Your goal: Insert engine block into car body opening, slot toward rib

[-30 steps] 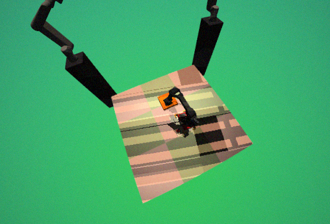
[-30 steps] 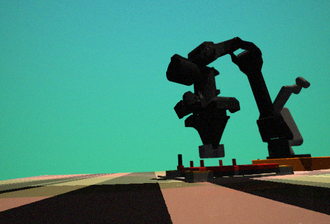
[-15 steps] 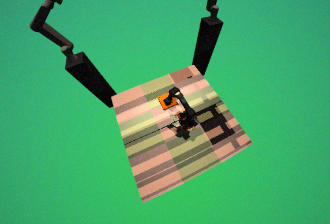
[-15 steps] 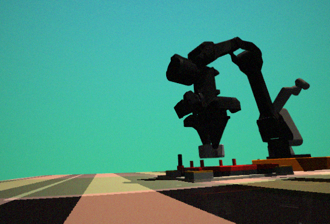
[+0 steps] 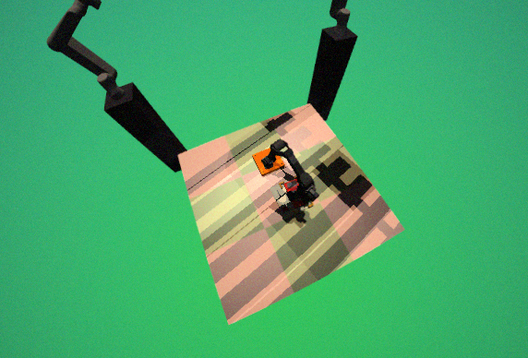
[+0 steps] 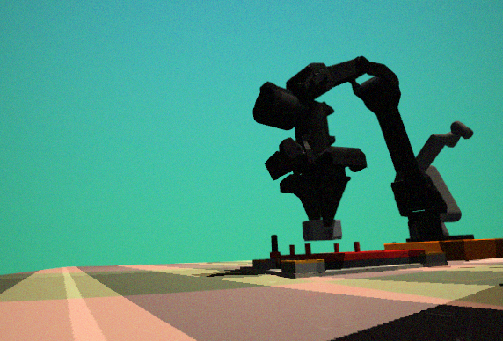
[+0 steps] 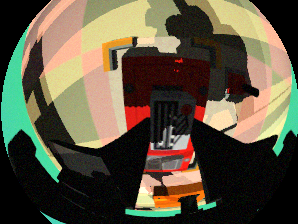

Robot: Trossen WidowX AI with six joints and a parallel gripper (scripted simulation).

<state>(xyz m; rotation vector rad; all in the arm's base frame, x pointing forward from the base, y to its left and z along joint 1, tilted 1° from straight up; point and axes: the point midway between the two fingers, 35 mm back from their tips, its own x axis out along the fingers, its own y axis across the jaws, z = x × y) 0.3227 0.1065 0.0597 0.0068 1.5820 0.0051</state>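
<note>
Right now the engine block is 1 cm below my gripper tip.
</note>
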